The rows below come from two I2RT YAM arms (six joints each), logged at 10 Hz.
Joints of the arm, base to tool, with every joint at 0 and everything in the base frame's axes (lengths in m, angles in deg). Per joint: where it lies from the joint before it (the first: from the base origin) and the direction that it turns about. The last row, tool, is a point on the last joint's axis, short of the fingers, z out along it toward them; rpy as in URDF.
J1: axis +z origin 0 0 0.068
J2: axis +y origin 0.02 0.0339 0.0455
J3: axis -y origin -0.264 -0.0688 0
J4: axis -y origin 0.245 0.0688 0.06
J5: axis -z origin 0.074 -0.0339 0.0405
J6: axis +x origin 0.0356 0 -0.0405
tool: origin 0 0 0 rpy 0 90 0
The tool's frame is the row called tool.
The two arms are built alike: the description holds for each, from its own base.
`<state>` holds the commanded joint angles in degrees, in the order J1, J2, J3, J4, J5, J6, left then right.
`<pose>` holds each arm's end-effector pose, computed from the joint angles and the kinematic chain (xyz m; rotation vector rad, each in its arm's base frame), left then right.
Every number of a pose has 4 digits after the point. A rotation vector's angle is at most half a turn.
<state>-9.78 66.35 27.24 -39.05 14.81 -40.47 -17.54 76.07 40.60 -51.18 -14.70 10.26</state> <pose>0.1604 -0.0369 0.1412 -0.7614 2.9286 -0.4892 0.1907 -0.0508 0.1682 0.7199 2.9567 0.3861</pose>
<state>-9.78 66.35 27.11 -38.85 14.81 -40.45 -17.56 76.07 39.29 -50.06 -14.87 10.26</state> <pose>0.1602 -0.0369 0.1407 -0.7603 2.9276 -0.4898 0.1883 -0.0500 0.1629 0.7215 2.9588 0.3913</pose>
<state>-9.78 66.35 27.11 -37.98 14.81 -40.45 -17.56 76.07 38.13 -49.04 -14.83 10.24</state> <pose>0.1618 -0.0371 0.1411 -0.7536 2.9138 -0.4972 0.1861 -0.0493 0.1582 0.7221 2.9612 0.3907</pose>
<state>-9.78 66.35 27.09 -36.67 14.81 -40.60 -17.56 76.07 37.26 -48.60 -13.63 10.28</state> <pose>0.1641 -0.0375 0.1416 -0.7476 2.8926 -0.5082 0.1836 -0.0493 0.1545 0.7282 2.9727 0.3606</pose>
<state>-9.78 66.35 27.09 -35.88 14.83 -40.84 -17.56 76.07 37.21 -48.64 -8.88 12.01</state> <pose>0.1656 -0.0378 0.1420 -0.7477 2.8792 -0.5157 0.1825 -0.0520 0.1537 0.7814 2.9809 0.2357</pose>
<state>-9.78 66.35 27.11 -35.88 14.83 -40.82 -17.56 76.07 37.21 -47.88 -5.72 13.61</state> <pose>0.1656 -0.0378 0.1420 -0.7470 2.8790 -0.5159 0.1833 -0.0543 0.1535 0.8227 2.9657 0.1506</pose>
